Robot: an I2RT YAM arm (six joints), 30 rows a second.
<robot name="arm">
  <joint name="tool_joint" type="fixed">
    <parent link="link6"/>
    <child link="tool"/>
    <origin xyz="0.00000 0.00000 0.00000" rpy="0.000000 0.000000 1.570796"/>
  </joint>
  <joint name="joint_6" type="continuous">
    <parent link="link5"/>
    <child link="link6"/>
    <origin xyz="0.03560 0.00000 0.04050" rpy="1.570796 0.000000 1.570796"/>
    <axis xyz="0 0 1"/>
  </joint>
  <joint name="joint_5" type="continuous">
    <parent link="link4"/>
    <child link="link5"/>
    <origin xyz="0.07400 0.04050 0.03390" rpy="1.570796 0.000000 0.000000"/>
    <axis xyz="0 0 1"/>
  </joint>
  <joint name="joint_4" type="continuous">
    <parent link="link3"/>
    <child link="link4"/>
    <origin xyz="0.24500 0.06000 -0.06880"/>
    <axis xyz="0 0 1"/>
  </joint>
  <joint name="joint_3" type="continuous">
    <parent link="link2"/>
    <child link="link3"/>
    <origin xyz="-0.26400 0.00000 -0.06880" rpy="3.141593 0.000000 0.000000"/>
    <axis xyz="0 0 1"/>
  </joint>
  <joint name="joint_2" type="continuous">
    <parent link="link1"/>
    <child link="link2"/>
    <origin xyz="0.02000 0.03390 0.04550" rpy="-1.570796 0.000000 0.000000"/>
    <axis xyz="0 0 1"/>
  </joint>
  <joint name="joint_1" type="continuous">
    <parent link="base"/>
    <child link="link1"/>
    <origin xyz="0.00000 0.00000 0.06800"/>
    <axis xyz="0 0 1"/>
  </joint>
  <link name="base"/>
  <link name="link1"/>
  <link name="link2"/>
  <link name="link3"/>
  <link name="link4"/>
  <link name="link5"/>
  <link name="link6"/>
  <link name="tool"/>
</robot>
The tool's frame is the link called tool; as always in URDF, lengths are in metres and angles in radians. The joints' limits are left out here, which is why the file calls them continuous.
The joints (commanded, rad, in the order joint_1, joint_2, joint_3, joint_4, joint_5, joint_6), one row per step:
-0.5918, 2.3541, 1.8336, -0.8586, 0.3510, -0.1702
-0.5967, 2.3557, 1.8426, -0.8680, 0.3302, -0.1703
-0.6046, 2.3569, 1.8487, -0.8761, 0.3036, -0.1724
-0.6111, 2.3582, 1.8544, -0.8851, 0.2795, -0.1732
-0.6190, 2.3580, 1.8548, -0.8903, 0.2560, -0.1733
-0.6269, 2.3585, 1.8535, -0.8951, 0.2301, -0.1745
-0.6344, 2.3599, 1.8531, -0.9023, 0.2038, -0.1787
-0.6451, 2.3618, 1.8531, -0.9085, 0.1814, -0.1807
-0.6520, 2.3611, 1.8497, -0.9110, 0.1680, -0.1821
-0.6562, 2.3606, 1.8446, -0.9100, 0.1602, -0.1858
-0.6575, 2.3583, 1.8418, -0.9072, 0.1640, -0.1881
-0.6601, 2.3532, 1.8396, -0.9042, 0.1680, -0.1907
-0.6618, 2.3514, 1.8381, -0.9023, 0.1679, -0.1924
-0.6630, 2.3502, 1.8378, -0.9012, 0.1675, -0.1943
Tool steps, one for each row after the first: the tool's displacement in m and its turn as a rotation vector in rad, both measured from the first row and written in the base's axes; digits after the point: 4 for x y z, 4 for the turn. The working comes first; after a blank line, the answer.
Tool pose at each row, in the base's axes (x y z in m, rotation vector in rad; the steps are taken from these numbers as rounded here):
0.3825, -0.2719, 0.1253, 0.6857, 2.9571, -0.6081
0.3821, -0.2735, 0.1265, 0.6894, 2.9571, -0.5772
0.3807, -0.2760, 0.1271, 0.6938, 2.9578, -0.5377
0.3794, -0.2778, 0.1276, 0.6984, 2.9591, -0.5011
0.3773, -0.2799, 0.1275, 0.7063, 2.9592, -0.4655
0.3751, -0.2817, 0.1266, 0.7123, 2.9608, -0.4256
0.3728, -0.2833, 0.1256, 0.7136, 2.9654, -0.3842
0.3698, -0.2863, 0.1245, 0.7236, 2.9673, -0.3487
0.3674, -0.2879, 0.1238, 0.7302, 2.9683, -0.3274
0.3657, -0.2888, 0.1227, 0.7302, 2.9706, -0.3148
0.3651, -0.2892, 0.1230, 0.7292, 2.9700, -0.3217
0.3642, -0.2902, 0.1248, 0.7294, 2.9657, -0.3308
0.3636, -0.2908, 0.1252, 0.7292, 2.9638, -0.3321
0.3633, -0.2912, 0.1257, 0.7280, 2.9623, -0.3328

-0.0004, -0.0016, 0.0012, 0.0180, -0.0097, -0.0008
-0.0018, -0.0041, 0.0018, 0.0415, -0.0211, -0.0018
-0.0031, -0.0059, 0.0023, 0.0636, -0.0306, -0.0032
-0.0052, -0.0080, 0.0022, 0.0851, -0.0402, -0.0068
-0.0074, -0.0098, 0.0013, 0.1096, -0.0494, -0.0092
-0.0097, -0.0114, 0.0003, 0.1359, -0.0562, -0.0086
-0.0127, -0.0144, -0.0008, 0.1584, -0.0626, -0.0140
-0.0151, -0.0160, -0.0015, 0.1719, -0.0663, -0.0177
-0.0168, -0.0169, -0.0026, 0.1802, -0.0673, -0.0173
-0.0174, -0.0173, -0.0023, 0.1758, -0.0662, -0.0169
-0.0183, -0.0183, -0.0005, 0.1691, -0.0680, -0.0172
-0.0189, -0.0189, -0.0001, 0.1677, -0.0695, -0.0170
-0.0192, -0.0193, 0.0004, 0.1668, -0.0708, -0.0162

